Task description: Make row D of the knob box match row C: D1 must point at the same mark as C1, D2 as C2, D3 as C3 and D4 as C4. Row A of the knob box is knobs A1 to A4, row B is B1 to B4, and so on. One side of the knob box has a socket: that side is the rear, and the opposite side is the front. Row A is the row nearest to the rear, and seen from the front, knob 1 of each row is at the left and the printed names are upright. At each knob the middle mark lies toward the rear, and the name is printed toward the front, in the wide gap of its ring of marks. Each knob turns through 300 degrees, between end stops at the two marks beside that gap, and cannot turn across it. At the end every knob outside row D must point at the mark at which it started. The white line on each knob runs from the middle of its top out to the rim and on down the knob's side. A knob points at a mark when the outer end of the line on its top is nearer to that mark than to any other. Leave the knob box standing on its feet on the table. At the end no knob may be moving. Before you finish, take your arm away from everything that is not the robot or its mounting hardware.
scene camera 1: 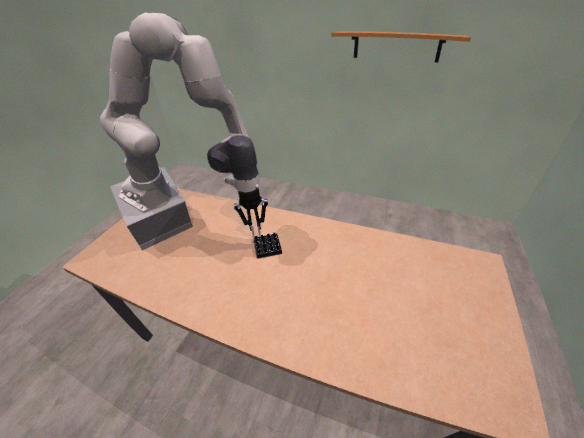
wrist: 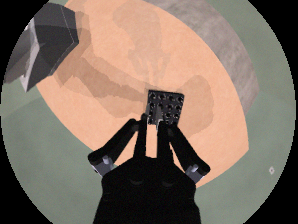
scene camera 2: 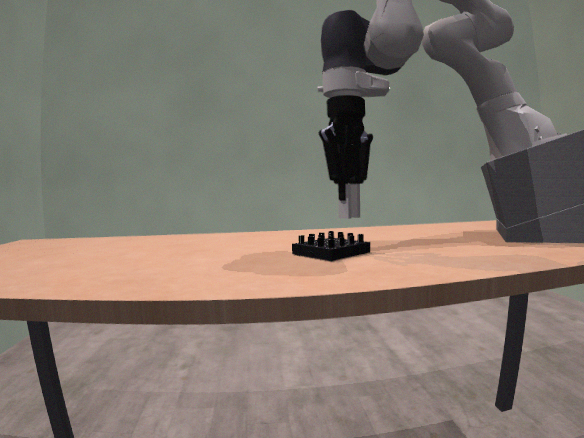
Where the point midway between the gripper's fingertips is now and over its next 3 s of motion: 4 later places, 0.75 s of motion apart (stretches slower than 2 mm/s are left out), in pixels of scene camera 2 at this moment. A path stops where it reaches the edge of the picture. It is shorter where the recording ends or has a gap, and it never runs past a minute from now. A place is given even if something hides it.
My gripper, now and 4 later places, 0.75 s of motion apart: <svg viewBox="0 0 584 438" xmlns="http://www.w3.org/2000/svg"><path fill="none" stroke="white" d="M349 217L356 220L360 220L363 219L363 218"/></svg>
